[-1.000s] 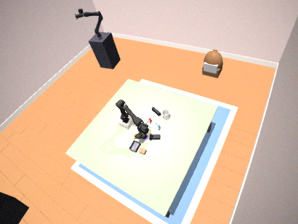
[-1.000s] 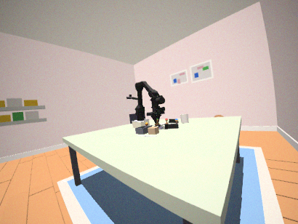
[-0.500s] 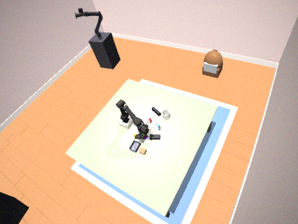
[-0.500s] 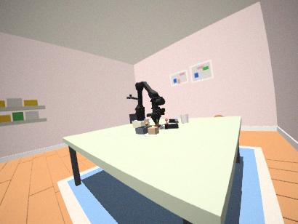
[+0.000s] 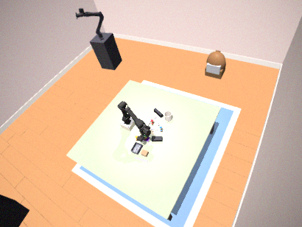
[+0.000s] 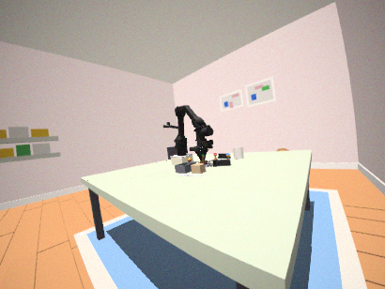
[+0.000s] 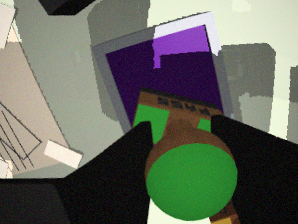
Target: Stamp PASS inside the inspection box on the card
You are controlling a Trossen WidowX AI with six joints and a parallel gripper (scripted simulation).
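Now: the green-knobbed stamp right at my gripper tip. The rest, counted from my gripper tip: yellow-knobbed stamp (9 cm behind, 3 cm to the right, 2 cm below); purple ink pad (3 cm below); pale card (11 cm to the left, 4 cm below, 2 cm ahead).
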